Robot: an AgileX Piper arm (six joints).
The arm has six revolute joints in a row. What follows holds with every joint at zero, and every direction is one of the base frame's. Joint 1 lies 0.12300 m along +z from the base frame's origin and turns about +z. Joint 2 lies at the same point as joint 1 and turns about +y. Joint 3 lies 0.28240 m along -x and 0.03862 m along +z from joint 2 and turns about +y. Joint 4 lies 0.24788 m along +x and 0.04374 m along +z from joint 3 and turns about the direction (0.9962, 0, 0.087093). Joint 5 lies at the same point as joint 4 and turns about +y. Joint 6 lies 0.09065 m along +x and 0.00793 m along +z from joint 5 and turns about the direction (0.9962, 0, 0.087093). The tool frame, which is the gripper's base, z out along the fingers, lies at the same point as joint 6; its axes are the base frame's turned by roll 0.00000, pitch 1.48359 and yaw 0.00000 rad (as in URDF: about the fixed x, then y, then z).
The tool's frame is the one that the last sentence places.
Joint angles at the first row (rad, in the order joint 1, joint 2, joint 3, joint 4, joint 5, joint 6):
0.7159, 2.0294, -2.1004, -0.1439, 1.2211, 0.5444
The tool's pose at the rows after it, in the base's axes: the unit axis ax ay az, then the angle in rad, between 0 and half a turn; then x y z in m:
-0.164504 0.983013 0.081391 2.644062 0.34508 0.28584 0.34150
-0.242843 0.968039 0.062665 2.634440 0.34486 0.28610 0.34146
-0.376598 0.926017 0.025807 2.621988 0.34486 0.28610 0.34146
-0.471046 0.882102 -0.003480 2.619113 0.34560 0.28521 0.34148
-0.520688 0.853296 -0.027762 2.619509 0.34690 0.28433 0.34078
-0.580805 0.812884 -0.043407 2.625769 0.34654 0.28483 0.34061
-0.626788 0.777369 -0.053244 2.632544 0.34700 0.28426 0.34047
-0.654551 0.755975 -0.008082 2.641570 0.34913 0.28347 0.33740
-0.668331 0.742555 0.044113 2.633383 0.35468 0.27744 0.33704
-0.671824 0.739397 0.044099 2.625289 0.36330 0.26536 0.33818
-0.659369 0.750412 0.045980 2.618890 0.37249 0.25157 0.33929
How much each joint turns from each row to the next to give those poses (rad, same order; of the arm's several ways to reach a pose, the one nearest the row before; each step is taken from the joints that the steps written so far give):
0.0000, 0.0000, 0.0000, 0.0172, 0.0000, -0.1476
0.0000, 0.0000, 0.0000, 0.0039, 0.0000, -0.1603
0.0000, 0.0000, 0.0000, 0.0000, 0.0000, -0.2810
-0.0022, 0.0000, 0.0000, -0.0018, 0.0000, -0.2105
0.0000, 0.0020, 0.0000, -0.0178, 0.0000, -0.1129
0.0000, 0.0002, 0.0000, 0.0072, 0.0000, -0.1457
-0.0041, 0.0000, 0.0000, 0.0129, 0.0000, -0.1217
-0.0276, 0.0055, -0.0001, 0.1223, 0.0000, -0.1100
-0.0441, 0.0025, 0.0000, 0.1370, 0.0000, -0.0967
-0.0372, -0.0019, 0.0001, 0.0221, 0.0000, -0.0488
-0.0399, -0.0020, 0.0000, 0.0165, 0.0000, -0.0082

